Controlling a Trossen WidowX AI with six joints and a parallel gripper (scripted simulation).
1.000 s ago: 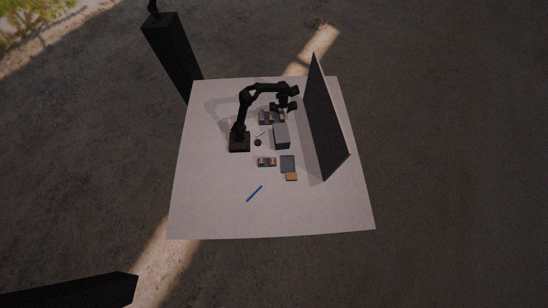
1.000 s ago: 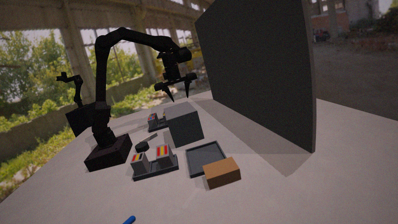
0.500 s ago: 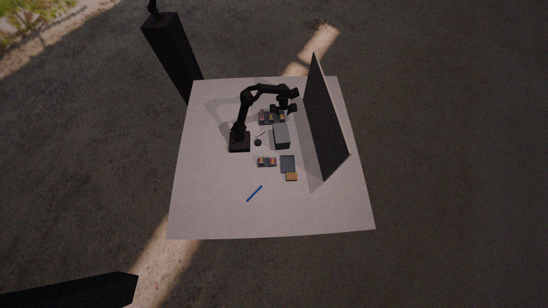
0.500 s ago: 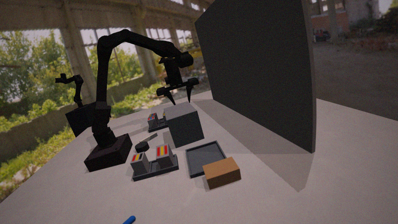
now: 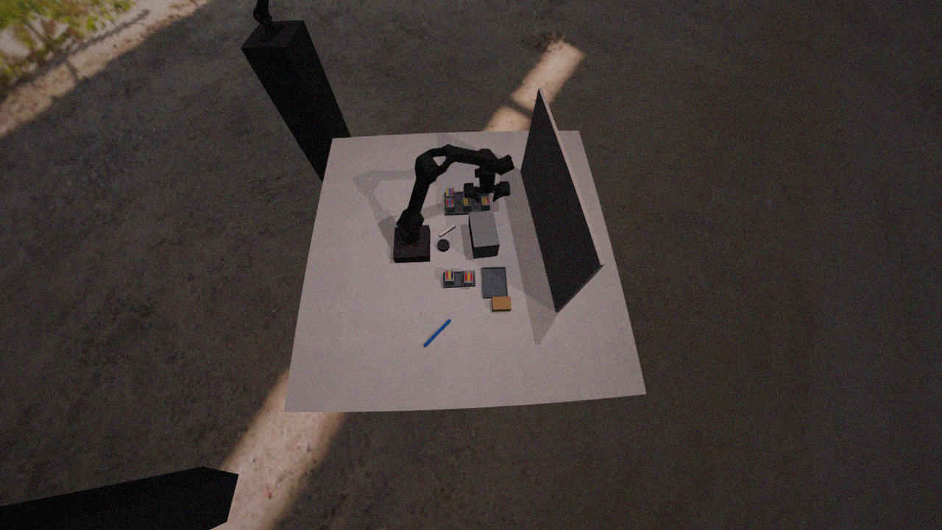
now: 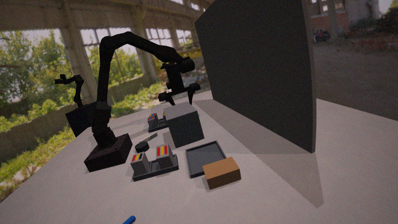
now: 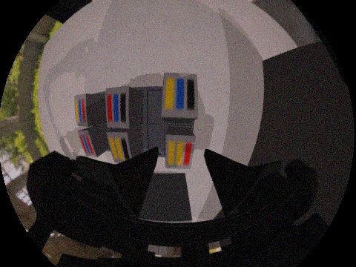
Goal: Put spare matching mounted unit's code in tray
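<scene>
My gripper tip is 10 mm above the grey spare block. The rest, counted from my gripper tip: black disc (160 mm behind, 210 mm to the right, 40 mm below); grey mounted unit (160 mm to the right); grey wall panel (230 mm ahead, 120 mm to the right, 180 mm above).
</scene>
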